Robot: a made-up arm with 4 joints. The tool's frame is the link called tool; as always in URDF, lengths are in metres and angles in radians. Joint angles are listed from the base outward.
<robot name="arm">
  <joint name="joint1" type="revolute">
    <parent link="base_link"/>
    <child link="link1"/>
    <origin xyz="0.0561 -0.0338 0.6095" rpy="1.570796 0 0"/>
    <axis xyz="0 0 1"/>
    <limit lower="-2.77" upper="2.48"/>
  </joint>
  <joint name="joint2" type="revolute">
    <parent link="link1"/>
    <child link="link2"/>
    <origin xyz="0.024 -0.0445 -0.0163" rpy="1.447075 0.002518 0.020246"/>
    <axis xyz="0 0 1"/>
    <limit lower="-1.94" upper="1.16"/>
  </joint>
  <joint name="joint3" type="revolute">
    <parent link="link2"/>
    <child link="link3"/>
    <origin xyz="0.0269 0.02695 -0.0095" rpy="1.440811 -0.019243 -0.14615"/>
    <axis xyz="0 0 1"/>
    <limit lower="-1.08" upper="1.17"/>
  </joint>
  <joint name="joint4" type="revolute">
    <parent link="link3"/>
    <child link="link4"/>
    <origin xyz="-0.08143 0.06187 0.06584" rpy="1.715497 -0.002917 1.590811"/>
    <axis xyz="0 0 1"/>
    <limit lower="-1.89" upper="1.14"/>
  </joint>
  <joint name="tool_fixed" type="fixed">
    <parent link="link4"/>
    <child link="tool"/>
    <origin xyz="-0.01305 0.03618 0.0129" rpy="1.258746 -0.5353 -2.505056"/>
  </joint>
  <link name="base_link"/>
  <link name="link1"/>
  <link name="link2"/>
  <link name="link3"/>
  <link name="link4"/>
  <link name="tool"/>
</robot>
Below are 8 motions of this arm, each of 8 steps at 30 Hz.
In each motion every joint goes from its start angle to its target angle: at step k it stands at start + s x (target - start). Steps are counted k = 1, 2, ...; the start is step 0. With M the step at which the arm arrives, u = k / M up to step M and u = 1 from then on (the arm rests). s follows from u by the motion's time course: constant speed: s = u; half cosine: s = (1 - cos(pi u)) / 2; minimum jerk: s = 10 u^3 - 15 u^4 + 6 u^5.
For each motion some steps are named. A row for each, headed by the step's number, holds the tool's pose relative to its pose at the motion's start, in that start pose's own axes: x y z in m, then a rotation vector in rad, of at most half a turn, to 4 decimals.
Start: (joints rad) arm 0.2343 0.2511 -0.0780 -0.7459
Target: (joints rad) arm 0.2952 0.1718 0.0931 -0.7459
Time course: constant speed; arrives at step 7
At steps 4, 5, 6, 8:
4: 0.0020 -0.0060 -0.0049 0.0332 -0.0421 0.0430
5: 0.0025 -0.0074 -0.0062 0.0410 -0.0532 0.0534
6: 0.0030 -0.0089 -0.0076 0.0488 -0.0645 0.0637
8: 0.0036 -0.0102 -0.0089 0.0563 -0.0761 0.0738

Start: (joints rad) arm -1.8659 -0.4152 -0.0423 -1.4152
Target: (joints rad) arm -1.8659 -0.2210 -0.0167 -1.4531
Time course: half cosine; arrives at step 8
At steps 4, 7, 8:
4: 0.0039 -0.0005 0.0018 -0.0546 -0.0201 0.0837
7: 0.0075 -0.0007 0.0036 -0.1031 -0.0388 0.1620
8: 0.0078 -0.0007 0.0037 -0.1071 -0.0403 0.1685

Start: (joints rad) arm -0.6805 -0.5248 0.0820 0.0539
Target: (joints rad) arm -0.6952 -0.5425 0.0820 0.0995
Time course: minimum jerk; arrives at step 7
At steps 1, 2, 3, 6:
1: 0.0000 -0.0001 0.0000 0.0008 0.0007 0.0007
2: 0.0001 -0.0004 -0.0001 0.0051 0.0043 0.0046
3: 0.0003 -0.0011 -0.0002 0.0128 0.0110 0.0118
6: 0.0009 -0.0030 -0.0006 0.0339 0.0294 0.0316

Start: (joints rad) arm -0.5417 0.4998 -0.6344 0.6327
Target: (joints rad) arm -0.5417 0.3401 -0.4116 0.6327
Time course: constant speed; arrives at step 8
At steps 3, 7, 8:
3: 0.0009 -0.0074 0.0040 -0.0424 0.0240 0.0831
7: 0.0035 -0.0170 0.0091 -0.1002 0.0484 0.1950
8: 0.0043 -0.0193 0.0104 -0.1149 0.0531 0.2232

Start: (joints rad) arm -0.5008 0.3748 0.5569 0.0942
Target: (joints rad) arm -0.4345 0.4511 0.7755 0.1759
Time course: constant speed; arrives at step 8
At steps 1, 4, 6, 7, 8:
1: 0.0012 -0.0018 0.0016 -0.0101 0.0194 0.0172
4: 0.0053 -0.0071 0.0066 -0.0393 0.0787 0.0693
6: 0.0083 -0.0106 0.0099 -0.0578 0.1191 0.1044
7: 0.0098 -0.0123 0.0115 -0.0668 0.1396 0.1221
8: 0.0114 -0.0140 0.0132 -0.0757 0.1602 0.1399

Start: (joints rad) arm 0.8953 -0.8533 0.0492 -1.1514
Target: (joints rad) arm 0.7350 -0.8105 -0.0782 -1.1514
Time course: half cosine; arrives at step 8
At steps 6, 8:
6: 0.0067 -0.0094 0.0105 0.0489 0.1049 0.0230
8: 0.0080 -0.0111 0.0121 0.0564 0.1226 0.0278

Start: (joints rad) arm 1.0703 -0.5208 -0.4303 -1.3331
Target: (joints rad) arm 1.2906 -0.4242 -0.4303 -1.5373
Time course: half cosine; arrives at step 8
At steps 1, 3, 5, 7, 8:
1: -0.0004 0.0016 0.0003 -0.0128 -0.0070 -0.0056
3: -0.0028 0.0130 0.0017 -0.1047 -0.0559 -0.0437
5: -0.0054 0.0295 0.0024 -0.2366 -0.1226 -0.0924
7: -0.0065 0.0411 0.0020 -0.3312 -0.1681 -0.1230
8: -0.0066 0.0427 0.0019 -0.3446 -0.1744 -0.1270

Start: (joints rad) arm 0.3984 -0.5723 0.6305 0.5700
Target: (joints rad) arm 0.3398 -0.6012 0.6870 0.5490
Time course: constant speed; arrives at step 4
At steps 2, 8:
2: -0.0006 -0.0034 0.0004 -0.0370 -0.0095 0.0425
8: -0.0010 -0.0069 0.0008 -0.0735 -0.0199 0.0851

